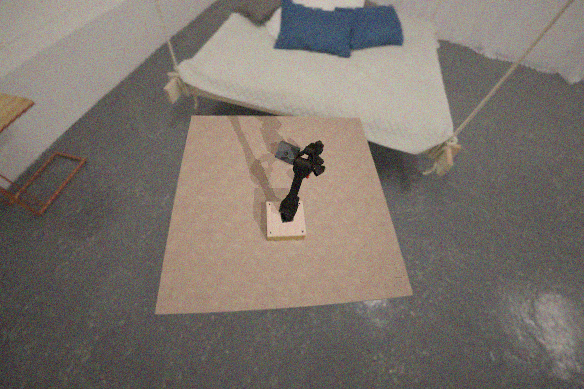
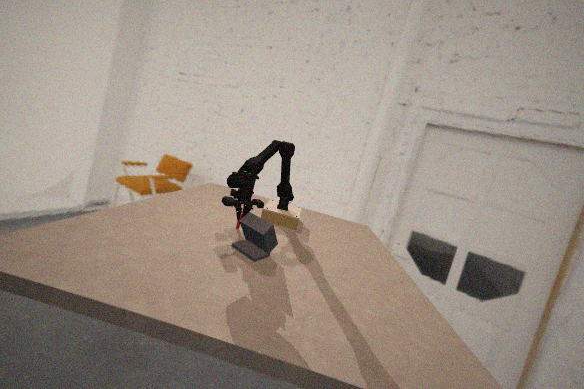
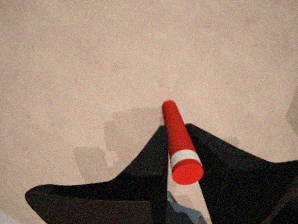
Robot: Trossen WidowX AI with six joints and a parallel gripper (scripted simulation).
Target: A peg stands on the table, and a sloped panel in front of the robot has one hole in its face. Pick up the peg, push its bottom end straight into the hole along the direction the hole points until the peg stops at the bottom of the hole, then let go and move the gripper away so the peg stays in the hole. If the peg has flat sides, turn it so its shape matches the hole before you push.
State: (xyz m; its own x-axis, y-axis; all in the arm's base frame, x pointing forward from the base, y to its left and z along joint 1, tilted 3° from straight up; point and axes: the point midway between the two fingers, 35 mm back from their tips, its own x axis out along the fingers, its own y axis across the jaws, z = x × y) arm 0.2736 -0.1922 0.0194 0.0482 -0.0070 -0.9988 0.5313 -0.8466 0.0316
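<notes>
My gripper tip is 16 cm short of the grey sloped panel, 10 cm to the right of it and 3 cm below it. From my gripper tip the other things lie so: red peg: 2 cm above.
</notes>
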